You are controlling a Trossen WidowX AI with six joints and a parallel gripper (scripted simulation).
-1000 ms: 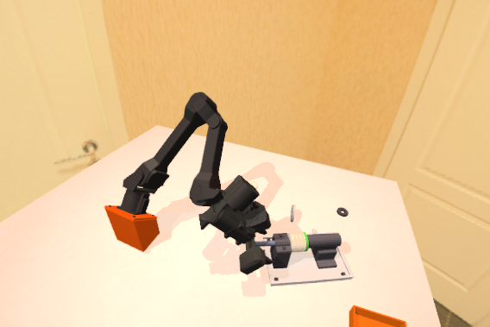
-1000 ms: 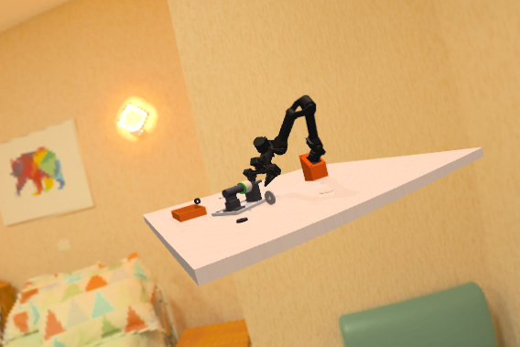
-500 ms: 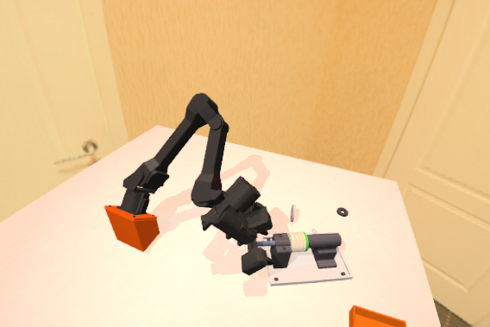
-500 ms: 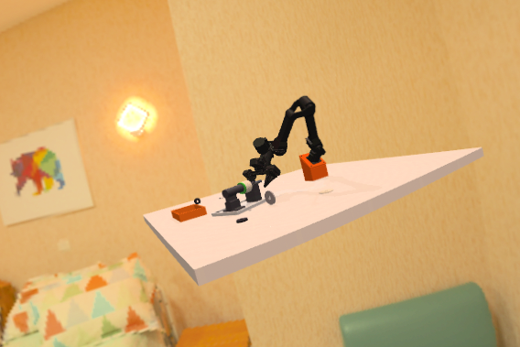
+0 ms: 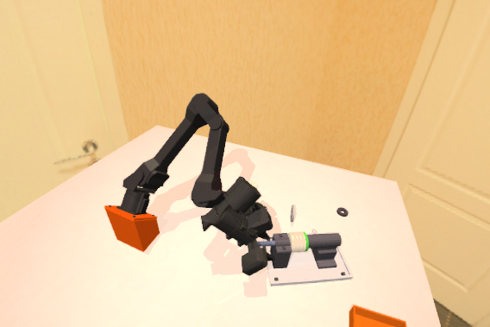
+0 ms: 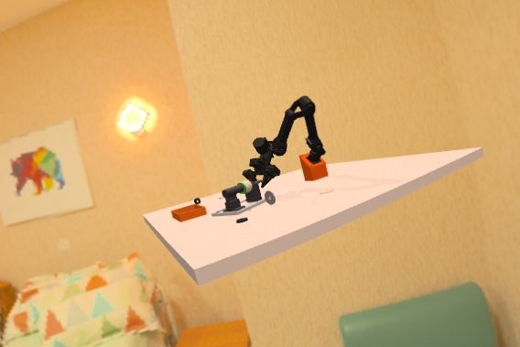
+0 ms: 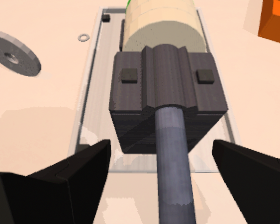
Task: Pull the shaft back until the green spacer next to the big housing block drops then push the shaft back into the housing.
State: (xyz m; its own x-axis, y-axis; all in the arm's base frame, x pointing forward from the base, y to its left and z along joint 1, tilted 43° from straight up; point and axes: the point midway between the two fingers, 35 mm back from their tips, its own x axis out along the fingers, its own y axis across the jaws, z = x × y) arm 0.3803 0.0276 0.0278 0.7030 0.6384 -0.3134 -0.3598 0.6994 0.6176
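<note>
My gripper tip is 40 mm short of the grey shaft, 20 mm to the right of it and 20 mm below it. Also, from my gripper tip: grey washer (40 mm ahead, 180 mm to the left, 30 mm below); orange tray (280 mm ahead, 180 mm to the right, 50 mm below); green spacer (90 mm ahead, 30 mm to the left, 20 mm above).
</note>
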